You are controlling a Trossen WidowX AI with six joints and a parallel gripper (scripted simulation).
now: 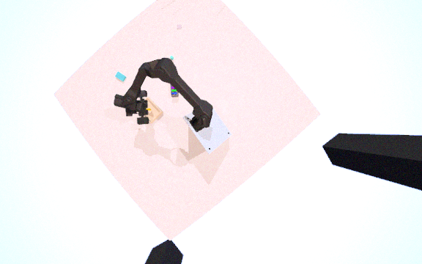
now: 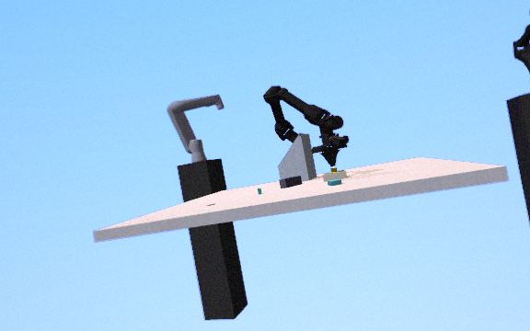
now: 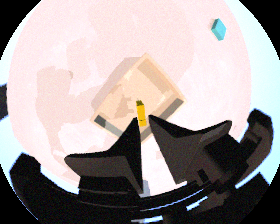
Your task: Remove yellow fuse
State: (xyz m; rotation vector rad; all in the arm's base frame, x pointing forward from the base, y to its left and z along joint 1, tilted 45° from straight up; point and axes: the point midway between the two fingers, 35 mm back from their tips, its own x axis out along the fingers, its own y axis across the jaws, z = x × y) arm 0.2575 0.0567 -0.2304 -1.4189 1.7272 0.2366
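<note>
My gripper tip is 6 cm above the tray.
</note>
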